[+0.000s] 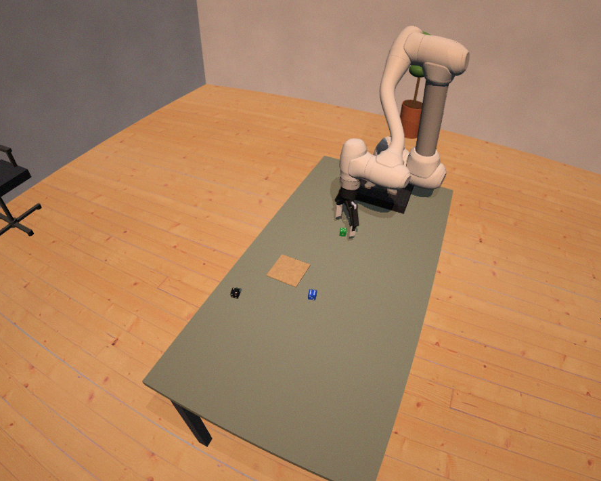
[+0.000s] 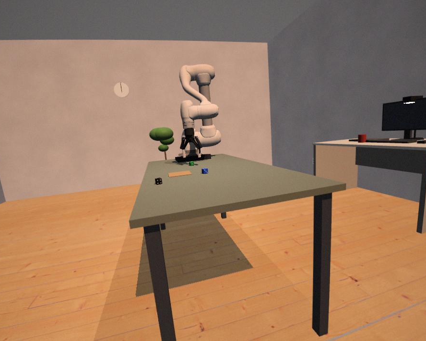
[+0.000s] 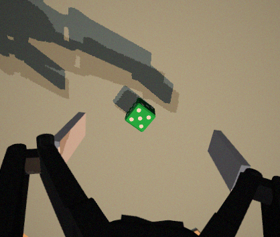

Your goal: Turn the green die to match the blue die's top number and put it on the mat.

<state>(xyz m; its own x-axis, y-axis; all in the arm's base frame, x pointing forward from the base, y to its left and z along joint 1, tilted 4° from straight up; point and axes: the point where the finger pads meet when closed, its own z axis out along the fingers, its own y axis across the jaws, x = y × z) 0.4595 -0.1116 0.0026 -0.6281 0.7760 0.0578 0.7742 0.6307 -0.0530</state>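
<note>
Now: the blue die 400 mm ahead of my hand, 30 mm to the right of it and 60 mm below it. From my hand the other things lie so: green die 10 mm behind, 10 mm to the right, 60 mm below; then black die 500 mm ahead, 320 mm to the right, 60 mm below; then tan mat 290 mm ahead, 170 mm to the right, 70 mm below.
</note>
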